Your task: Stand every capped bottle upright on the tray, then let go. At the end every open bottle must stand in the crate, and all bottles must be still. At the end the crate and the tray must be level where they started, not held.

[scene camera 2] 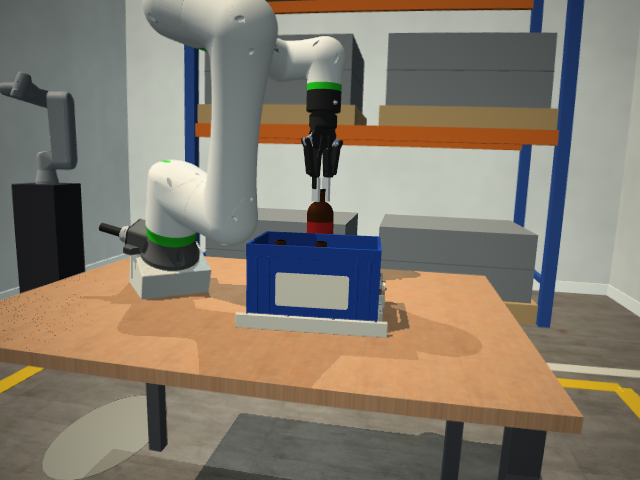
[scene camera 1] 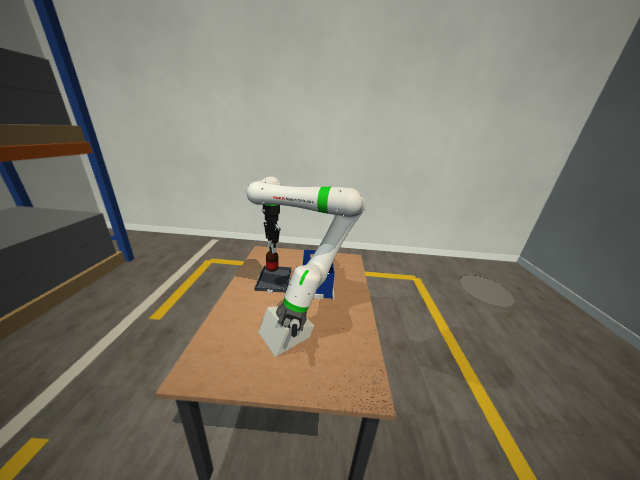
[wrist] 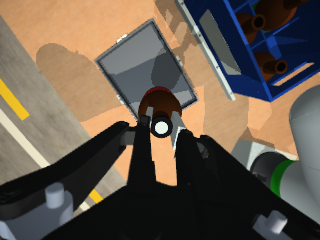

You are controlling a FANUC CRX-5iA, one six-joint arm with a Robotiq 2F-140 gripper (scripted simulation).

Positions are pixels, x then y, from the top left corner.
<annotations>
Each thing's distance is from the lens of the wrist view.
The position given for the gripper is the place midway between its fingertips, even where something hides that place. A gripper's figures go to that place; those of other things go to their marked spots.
gripper (wrist: 161, 118): 21 cm
brown capped bottle (wrist: 163, 101): 21 cm
dark grey tray (wrist: 142, 60): 44 cm
The marked spots on the brown capped bottle and the dark grey tray are 24 cm apart.
</annotations>
